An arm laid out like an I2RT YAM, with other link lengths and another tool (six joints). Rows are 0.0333 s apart.
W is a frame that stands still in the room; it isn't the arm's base.
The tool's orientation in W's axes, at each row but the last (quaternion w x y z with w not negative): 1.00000 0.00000 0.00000 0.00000; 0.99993 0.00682 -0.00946 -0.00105; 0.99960 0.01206 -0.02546 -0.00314; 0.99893 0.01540 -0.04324 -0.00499; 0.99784 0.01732 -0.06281 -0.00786; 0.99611 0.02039 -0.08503 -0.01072; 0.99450 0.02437 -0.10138 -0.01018
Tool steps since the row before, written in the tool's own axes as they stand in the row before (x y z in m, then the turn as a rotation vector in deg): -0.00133 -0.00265 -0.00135 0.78 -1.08 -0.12; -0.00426 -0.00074 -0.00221 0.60 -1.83 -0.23; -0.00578 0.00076 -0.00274 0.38 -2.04 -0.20; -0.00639 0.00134 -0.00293 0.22 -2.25 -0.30; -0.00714 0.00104 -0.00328 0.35 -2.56 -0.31; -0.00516 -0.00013 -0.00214 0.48 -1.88 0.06; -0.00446 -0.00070 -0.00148 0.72 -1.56 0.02
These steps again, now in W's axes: -0.00133 -0.00265 -0.00135 0.78 -1.08 -0.12; -0.00422 -0.00070 -0.00230 0.60 -1.83 -0.24; -0.00563 0.00087 -0.00301 0.38 -2.04 -0.23; -0.00610 0.00150 -0.00343 0.23 -2.24 -0.35; -0.00666 0.00128 -0.00411 0.35 -2.55 -0.35; -0.00472 0.00008 -0.00298 0.43 -1.89 0.06; -0.00408 -0.00052 -0.00238 0.68 -1.58 0.09
